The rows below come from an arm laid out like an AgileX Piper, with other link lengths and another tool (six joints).
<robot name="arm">
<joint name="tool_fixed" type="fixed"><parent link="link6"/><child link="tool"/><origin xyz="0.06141 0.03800 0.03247" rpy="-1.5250 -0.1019 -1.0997"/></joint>
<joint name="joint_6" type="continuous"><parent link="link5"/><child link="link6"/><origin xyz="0.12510 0.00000 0.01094"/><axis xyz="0.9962 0 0.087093"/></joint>
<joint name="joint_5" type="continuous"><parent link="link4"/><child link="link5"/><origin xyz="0.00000 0.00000 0.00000"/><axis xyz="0 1 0"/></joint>
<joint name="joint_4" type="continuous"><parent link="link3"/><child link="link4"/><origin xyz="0.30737 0.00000 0.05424"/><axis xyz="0.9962 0 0.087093"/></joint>
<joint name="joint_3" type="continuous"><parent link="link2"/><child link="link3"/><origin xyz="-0.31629 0.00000 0.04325"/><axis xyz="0 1 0"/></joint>
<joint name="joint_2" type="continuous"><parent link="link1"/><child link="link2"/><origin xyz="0.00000 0.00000 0.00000"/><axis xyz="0 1 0"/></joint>
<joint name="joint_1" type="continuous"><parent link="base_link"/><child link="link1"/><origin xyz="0.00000 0.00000 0.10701"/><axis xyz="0 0 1"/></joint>
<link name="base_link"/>
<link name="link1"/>
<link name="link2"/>
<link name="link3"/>
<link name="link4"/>
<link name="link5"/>
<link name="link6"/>
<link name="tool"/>
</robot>
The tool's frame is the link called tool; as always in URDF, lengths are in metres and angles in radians. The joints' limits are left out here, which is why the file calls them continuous.
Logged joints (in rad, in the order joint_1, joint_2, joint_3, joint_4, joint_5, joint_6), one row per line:
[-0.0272 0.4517 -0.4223 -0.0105 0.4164 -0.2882]
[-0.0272 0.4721 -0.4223 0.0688 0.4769 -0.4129]
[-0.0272 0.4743 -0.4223 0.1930 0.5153 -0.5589]
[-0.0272 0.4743 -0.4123 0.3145 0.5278 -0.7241]
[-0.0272 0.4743 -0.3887 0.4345 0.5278 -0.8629]
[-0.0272 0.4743 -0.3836 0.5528 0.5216 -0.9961]
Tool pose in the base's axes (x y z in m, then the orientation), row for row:
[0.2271 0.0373 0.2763 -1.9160 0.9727 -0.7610]
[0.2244 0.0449 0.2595 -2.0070 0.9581 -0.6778]
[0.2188 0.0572 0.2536 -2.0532 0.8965 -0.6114]
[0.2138 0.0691 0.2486 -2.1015 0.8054 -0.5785]
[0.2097 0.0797 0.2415 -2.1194 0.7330 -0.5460]
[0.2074 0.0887 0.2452 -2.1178 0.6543 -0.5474]
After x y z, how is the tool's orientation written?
As a rotation vector, in radians.
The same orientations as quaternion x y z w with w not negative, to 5 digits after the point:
[-0.76364 0.38768 -0.30331 0.41780]
[-0.79227 0.37822 -0.26757 0.39707]
[-0.81097 0.35410 -0.24149 0.39828]
[-0.82980 0.31802 -0.22843 0.39764]
[-0.83966 0.29040 -0.21631 0.40479]
[-0.84344 0.26058 -0.21801 0.41616]

